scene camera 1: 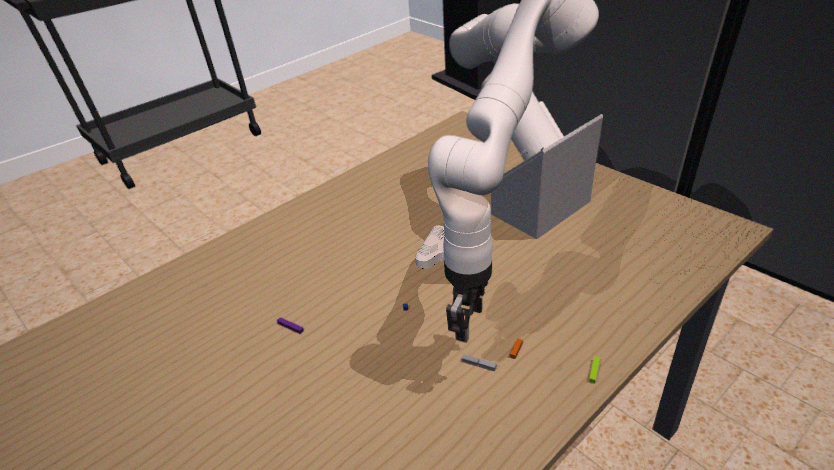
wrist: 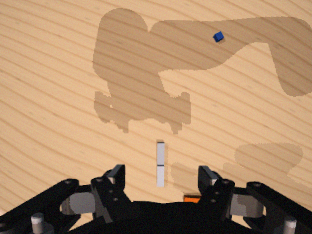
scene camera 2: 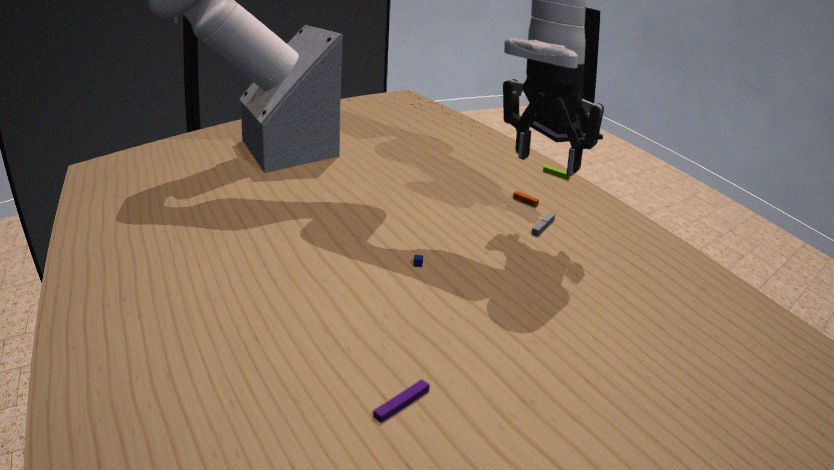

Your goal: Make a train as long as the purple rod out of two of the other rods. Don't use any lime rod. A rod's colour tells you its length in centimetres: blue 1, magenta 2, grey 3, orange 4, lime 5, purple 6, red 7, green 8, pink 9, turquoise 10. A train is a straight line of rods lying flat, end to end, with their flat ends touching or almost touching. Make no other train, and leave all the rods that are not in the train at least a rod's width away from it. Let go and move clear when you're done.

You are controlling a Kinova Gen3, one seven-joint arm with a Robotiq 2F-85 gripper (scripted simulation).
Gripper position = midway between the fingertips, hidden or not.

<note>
In view: the gripper (scene camera 2: 547, 165) and a purple rod (scene camera 2: 393, 406).
The gripper is seen too in scene camera 1 (scene camera 1: 469, 325) and in the wrist view (wrist: 161, 175). The wrist view does not show the purple rod: it is out of frame.
</note>
